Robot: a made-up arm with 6 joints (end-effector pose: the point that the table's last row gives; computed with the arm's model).
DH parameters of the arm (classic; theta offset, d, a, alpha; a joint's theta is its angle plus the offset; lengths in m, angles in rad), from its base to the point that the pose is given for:
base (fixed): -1.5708 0.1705 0 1.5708
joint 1: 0 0.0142 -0.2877 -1.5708
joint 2: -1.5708 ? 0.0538 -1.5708
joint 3: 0 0.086 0.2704 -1.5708
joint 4: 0 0.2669 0.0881 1.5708
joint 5: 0 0.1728 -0.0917 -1.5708
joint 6: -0.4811 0 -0.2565 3.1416
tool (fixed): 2.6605 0.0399 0 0
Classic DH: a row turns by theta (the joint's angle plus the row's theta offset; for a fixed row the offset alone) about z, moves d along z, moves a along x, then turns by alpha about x.
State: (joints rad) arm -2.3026 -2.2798 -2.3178 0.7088 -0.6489 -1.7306
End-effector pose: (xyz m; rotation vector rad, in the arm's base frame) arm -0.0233 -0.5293 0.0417 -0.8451 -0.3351 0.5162
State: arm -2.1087 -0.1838 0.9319 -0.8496 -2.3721 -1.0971
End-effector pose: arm -0.0510 0.2983 0.5440 1.5031 0.3278 2.0505
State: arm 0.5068 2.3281 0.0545 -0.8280 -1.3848 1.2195
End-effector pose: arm 0.2428 0.2059 -0.4429 -1.5759 -0.5330 1.8714
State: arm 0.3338 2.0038 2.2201 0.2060 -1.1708 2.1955
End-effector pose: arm 0.2609 0.8214 -0.1418 0.4763 0.6667 -0.2581
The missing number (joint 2, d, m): 0.0997
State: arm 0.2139 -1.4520 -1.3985 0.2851 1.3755 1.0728
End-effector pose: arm -0.3919 0.4346 0.6132 -0.4434 -0.1740 -2.5724
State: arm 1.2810 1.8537 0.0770 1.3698 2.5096 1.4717
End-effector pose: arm 0.0702 -0.2450 0.5854 1.0993 -1.1773 0.3859
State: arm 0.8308 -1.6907 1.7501 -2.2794 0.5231 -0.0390
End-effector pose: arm 0.0438 -0.0316 -0.1274 -2.1778 0.7499 0.7264
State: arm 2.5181 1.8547 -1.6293 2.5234 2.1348 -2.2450
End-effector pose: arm 0.1139 0.3450 -0.0700 -0.1977 -0.3055 0.1155
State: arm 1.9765 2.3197 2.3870 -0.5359 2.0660 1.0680
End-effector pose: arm 0.2072 -0.4168 -0.4936 2.5218 -0.2192 -0.3098
